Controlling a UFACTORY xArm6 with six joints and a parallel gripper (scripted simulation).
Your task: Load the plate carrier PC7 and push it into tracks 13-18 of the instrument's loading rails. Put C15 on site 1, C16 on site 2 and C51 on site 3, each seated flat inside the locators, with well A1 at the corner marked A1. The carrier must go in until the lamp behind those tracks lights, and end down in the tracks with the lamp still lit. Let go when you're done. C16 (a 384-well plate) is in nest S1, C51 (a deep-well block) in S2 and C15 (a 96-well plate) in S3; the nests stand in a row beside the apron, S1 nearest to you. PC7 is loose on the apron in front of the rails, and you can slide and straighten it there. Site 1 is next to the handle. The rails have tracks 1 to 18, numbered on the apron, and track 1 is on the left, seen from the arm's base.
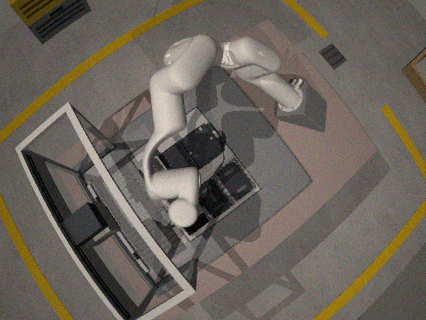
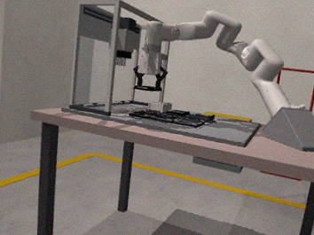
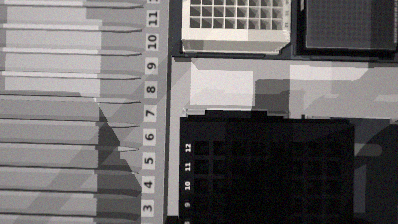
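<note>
Now: hand 150 mm past the plate carrier PC7, 150 mm to the left of it and 120 mm above it. From my hand the other things lie so: black 96-well plate (10 mm below); pale well plate (40 mm behind, 180 mm to the right, 110 mm below); A1 mark (160 mm behind, 10 mm to the right, 130 mm below).
</note>
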